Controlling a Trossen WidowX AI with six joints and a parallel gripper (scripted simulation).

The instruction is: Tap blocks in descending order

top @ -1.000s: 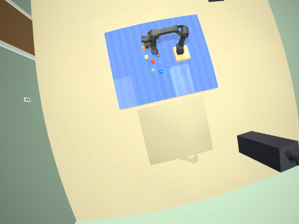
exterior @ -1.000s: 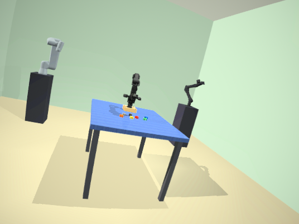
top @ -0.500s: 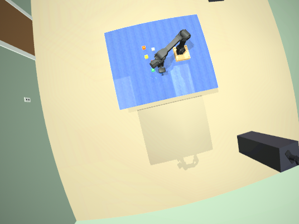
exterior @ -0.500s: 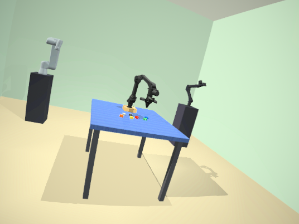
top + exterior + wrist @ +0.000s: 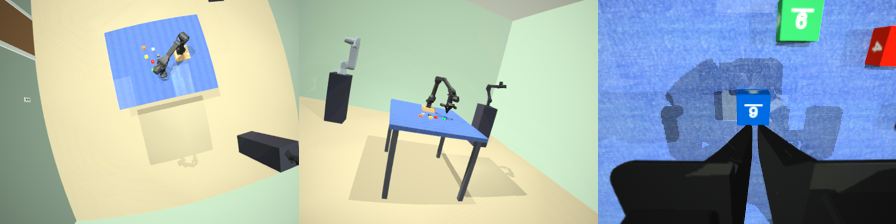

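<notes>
My gripper tip is 50 mm above the blue block. Round my gripper tip: red block: 60 mm ahead, 130 mm to the right, 50 mm below; green block: 80 mm ahead, 40 mm to the right, 50 mm below; dark grey block: 10 mm behind, 180 mm to the right, 50 mm below.
</notes>
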